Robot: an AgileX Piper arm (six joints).
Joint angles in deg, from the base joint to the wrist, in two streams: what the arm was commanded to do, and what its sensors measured. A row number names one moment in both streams.
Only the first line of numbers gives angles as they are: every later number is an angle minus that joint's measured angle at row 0.
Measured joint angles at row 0:
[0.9, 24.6, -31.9, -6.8, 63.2, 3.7]
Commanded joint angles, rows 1 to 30:
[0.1, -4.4, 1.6, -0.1, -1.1, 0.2]
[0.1, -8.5, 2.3, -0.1, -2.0, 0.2]
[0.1, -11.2, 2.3, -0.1, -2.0, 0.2]
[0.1, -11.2, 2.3, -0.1, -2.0, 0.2]
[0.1, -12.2, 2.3, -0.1, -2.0, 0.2]
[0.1, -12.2, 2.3, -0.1, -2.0, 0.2]
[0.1, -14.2, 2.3, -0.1, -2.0, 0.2]
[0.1, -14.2, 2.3, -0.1, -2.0, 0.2]
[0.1, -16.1, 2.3, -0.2, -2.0, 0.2]
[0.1, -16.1, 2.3, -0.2, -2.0, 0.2]
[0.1, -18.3, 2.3, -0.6, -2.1, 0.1]
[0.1, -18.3, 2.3, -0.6, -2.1, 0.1]
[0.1, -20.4, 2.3, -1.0, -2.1, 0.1]
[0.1, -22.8, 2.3, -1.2, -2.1, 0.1]
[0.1, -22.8, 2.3, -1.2, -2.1, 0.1]
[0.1, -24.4, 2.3, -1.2, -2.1, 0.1]
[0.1, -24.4, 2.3, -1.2, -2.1, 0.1]
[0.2, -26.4, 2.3, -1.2, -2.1, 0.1]
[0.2, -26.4, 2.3, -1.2, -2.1, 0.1]
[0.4, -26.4, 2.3, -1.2, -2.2, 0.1]
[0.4, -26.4, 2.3, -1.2, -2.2, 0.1]
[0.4, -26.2, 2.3, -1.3, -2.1, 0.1]
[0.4, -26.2, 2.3, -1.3, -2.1, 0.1]
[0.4, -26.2, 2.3, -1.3, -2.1, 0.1]
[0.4, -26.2, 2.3, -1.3, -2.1, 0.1]
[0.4, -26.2, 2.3, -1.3, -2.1, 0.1]
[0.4, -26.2, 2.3, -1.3, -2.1, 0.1]
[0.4, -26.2, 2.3, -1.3, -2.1, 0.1]
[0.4, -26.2, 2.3, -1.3, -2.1, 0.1]
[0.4, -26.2, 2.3, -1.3, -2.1, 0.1]
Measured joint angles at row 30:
[0.3, -24.8, 2.2, -0.9, -1.3, 0.0]
